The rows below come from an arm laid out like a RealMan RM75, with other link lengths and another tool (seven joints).
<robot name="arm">
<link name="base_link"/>
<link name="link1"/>
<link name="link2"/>
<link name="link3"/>
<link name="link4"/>
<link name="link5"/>
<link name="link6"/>
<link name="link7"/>
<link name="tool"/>
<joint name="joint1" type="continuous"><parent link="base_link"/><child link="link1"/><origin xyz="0 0 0.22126" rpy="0 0 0"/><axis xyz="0 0 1"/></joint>
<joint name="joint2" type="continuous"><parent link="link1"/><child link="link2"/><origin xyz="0 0 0" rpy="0 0 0"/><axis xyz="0 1 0"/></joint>
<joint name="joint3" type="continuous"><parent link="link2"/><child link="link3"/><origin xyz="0 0 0.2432" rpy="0 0 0"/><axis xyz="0 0 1"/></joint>
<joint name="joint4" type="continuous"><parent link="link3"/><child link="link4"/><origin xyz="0 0 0" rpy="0 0 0"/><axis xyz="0 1 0"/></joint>
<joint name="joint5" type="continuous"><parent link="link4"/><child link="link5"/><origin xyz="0 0 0.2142" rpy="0 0 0"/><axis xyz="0 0 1"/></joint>
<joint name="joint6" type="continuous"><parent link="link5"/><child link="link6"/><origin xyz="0 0 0" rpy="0 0 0"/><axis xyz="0 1 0"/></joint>
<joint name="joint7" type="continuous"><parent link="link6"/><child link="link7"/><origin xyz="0 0 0.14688" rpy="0 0 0"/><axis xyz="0 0 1"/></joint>
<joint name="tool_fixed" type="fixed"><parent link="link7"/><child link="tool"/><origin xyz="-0.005 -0.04 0.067" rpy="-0.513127 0 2.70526"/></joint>
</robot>
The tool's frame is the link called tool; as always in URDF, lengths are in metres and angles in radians. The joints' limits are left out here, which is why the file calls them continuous.
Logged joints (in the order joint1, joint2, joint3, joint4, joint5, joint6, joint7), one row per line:
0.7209, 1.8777, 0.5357, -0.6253, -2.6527, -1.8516, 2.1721
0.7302, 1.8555, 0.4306, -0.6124, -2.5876, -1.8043, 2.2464
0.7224, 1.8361, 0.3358, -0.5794, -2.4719, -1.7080, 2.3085
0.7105, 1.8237, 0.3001, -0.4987, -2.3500, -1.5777, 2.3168
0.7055, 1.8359, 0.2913, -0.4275, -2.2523, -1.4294, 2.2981
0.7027, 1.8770, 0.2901, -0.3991, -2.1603, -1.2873, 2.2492
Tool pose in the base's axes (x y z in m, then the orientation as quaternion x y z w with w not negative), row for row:
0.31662, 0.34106, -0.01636, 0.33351, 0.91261, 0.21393, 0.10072
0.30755, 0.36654, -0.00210, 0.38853, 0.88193, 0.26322, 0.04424
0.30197, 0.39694, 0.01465, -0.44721, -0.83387, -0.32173, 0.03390
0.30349, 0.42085, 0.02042, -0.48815, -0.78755, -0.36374, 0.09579
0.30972, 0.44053, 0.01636, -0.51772, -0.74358, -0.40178, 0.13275
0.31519, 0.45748, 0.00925, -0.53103, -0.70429, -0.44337, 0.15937
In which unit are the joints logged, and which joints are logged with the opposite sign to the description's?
The joints are logged in radians. Opposite sign: joint3.
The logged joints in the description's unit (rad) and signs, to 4 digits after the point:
0.7209, 1.8777, -0.5357, -0.6253, -2.6527, -1.8516, 2.1721
0.7302, 1.8555, -0.4306, -0.6124, -2.5876, -1.8043, 2.2464
0.7224, 1.8361, -0.3358, -0.5794, -2.4719, -1.7080, 2.3085
0.7105, 1.8237, -0.3001, -0.4987, -2.3500, -1.5777, 2.3168
0.7055, 1.8359, -0.2913, -0.4275, -2.2523, -1.4294, 2.2981
0.7027, 1.8770, -0.2901, -0.3991, -2.1603, -1.2873, 2.2492

